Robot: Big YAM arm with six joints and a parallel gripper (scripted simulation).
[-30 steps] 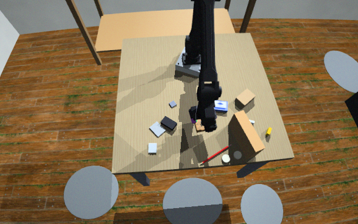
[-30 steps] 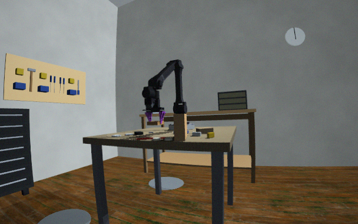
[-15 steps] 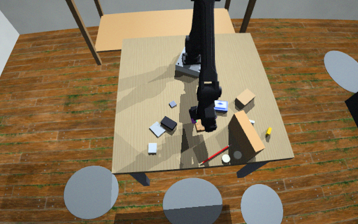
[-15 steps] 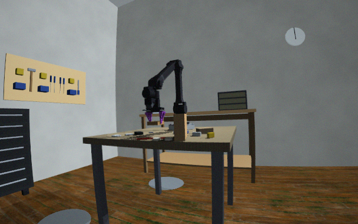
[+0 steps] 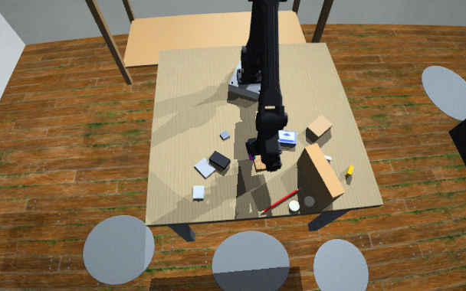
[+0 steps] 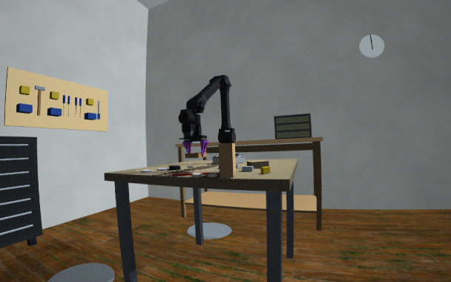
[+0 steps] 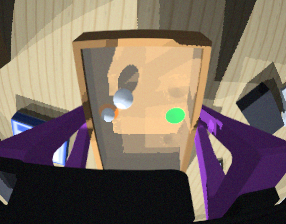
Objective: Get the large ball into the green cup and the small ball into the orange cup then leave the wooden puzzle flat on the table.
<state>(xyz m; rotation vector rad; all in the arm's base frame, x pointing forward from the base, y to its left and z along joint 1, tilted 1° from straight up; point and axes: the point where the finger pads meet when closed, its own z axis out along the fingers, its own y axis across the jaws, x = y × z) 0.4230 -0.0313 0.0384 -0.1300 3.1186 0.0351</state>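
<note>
My hand is 1 cm above the wooden puzzle. Also, from my hand: tall wooden block: 10 cm ahead, 20 cm to the left, 2 cm below; then yellow block: 8 cm ahead, 35 cm to the left, 7 cm below; then black box: 4 cm behind, 16 cm to the right, 7 cm below.
</note>
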